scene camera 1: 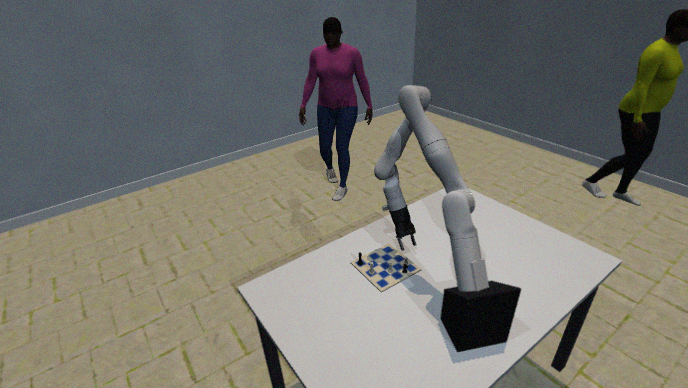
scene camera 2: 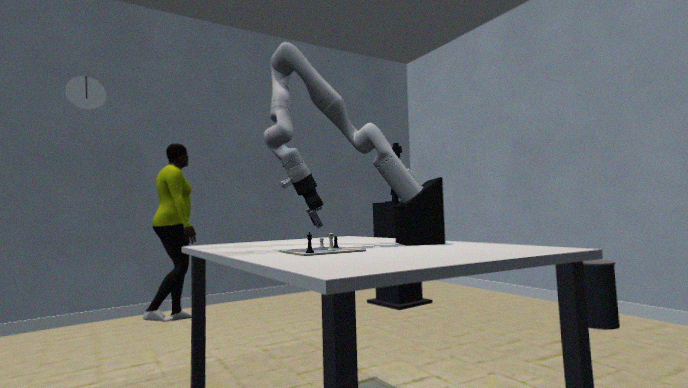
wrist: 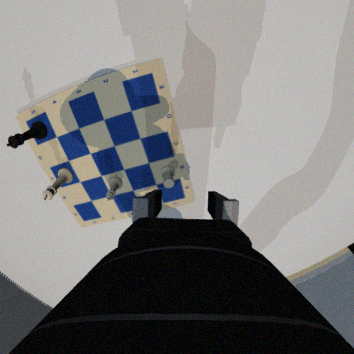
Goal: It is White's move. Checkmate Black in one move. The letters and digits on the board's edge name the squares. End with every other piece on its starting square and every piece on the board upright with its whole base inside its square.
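Frame: origin at the arm's base, x ahead, y left, z up, level; metres.
Seen in the pictures: gripper, between the fingertips: (scene camera 1: pixel 408 247) (scene camera 2: pixel 318 225) (wrist: pixel 184 199); arm's base, origin of its link: (scene camera 1: pixel 472 288) (scene camera 2: pixel 412 196).
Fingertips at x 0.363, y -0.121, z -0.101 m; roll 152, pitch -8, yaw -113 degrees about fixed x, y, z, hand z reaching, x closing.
Offsets run from my fingertips to a thing's top centre. Level surfaces: height alone.
The chessboard @[dz -0.079, dx +0.053, dy +0.088 m] (scene camera 1: pixel 382 287) (wrist: pixel 173 116) lies on the table. A tall black king @[dz -0.015, dx +0.141, dy +0.154 m] (scene camera 1: pixel 360 259) (scene camera 2: pixel 309 243) (wrist: pixel 38 130) stands on e5 and a tall white king @[dz -0.015, dx +0.064, dy +0.162 m] (scene camera 1: pixel 371 268) (wrist: pixel 64 176) on c5. One smaller white piece @[dz -0.035, dx +0.018, dy +0.096 m] (scene camera 1: pixel 390 268) (wrist: pixel 114 185) stands on b3, another @[dz -0.045, dx +0.000, dy +0.016 m] (scene camera 1: pixel 406 261) (wrist: pixel 168 177) on b1; their kinds are unclear. A small black piece @[dz -0.039, dx -0.031, dy +0.058 m] (scene camera 1: pixel 405 269) (scene camera 2: pixel 336 242) stands near a2; in the wrist view it is hidden by the gripper. My gripper (scene camera 1: pixel 408 246) (wrist: pixel 184 199) is open and empty, tilted, above the board's a1-b1 side in the wrist view.
The white table @[dz -0.085 m] (scene camera 1: pixel 310 320) (scene camera 2: pixel 450 260) bears the arm's black base (scene camera 1: pixel 480 317) (scene camera 2: pixel 422 217). A person in magenta (scene camera 1: pixel 337 75) stands beyond the table, and one in yellow-green (scene camera 1: pixel 652 75) (scene camera 2: pixel 172 195) is farther off. A dark cylinder (scene camera 2: pixel 601 295) shows beyond a table leg.
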